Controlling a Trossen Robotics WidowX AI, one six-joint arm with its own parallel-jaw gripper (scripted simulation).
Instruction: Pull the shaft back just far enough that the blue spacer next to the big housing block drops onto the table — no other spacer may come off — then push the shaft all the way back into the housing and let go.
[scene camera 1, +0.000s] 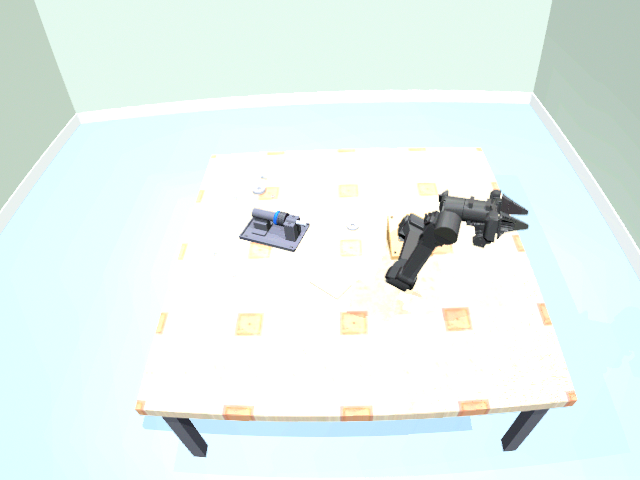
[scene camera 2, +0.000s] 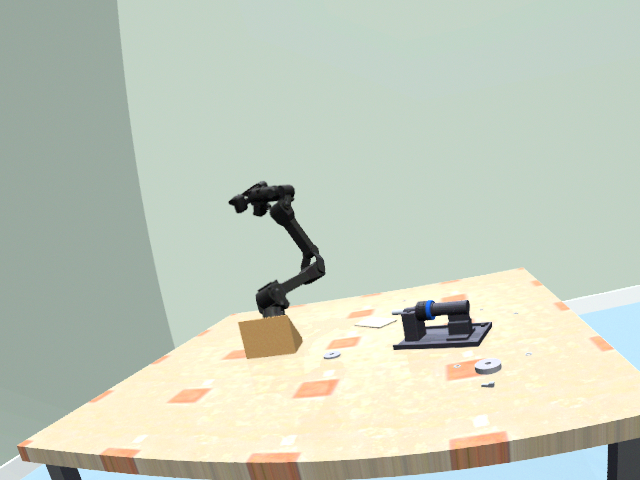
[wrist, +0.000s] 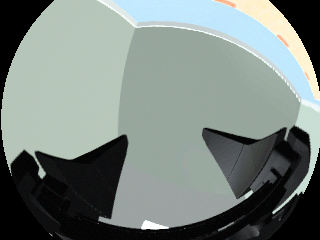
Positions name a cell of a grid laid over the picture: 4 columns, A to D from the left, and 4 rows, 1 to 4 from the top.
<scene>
My gripper (scene camera 1: D2) is open and holds nothing. Also in view: a housing block (scene camera 2: C3).
My gripper is seen too in scene camera 2 (scene camera 2: B2) and in the wrist view (wrist: C3). The housing block is seen too in scene camera 1 (scene camera 1: B2).
</scene>
